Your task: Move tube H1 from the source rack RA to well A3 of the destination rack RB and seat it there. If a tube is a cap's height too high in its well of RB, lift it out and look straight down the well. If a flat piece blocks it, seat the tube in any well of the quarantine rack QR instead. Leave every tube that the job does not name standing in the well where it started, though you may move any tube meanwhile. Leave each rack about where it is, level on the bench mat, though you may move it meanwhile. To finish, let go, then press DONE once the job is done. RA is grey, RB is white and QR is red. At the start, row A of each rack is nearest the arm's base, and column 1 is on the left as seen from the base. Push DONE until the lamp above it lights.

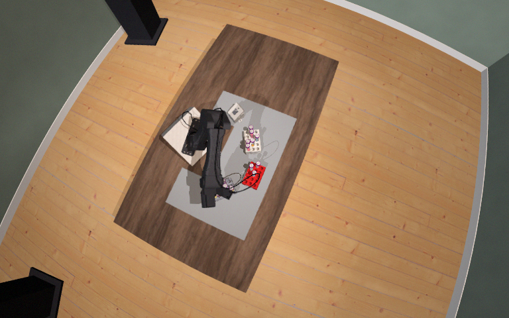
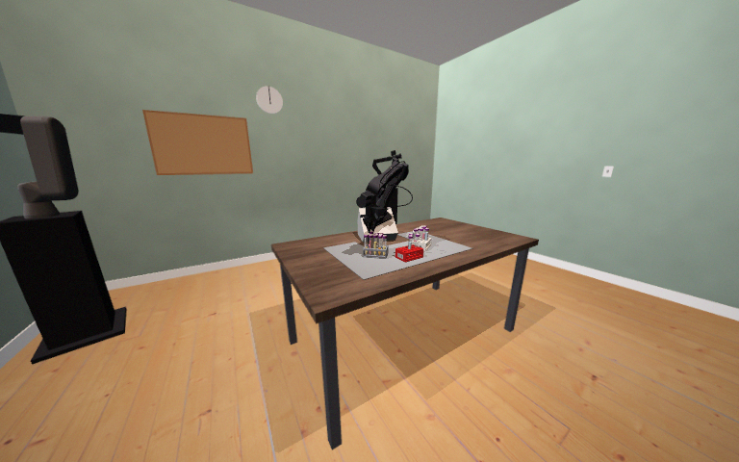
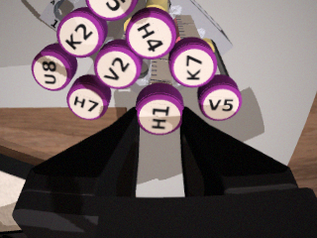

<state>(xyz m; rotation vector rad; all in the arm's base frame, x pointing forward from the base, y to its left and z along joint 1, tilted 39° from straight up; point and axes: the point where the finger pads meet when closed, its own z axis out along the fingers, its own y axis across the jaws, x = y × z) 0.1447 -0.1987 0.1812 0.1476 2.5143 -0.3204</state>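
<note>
My hand is 10 mm short of the tube H1 and 60 mm above it. Round my hand: red rack QR 180 mm ahead, 120 mm to the left, 110 mm below; then grey rack RA 20 mm ahead, 20 mm to the left, 110 mm below; then white rack RB 130 mm ahead, 310 mm to the left, 110 mm below.
</note>
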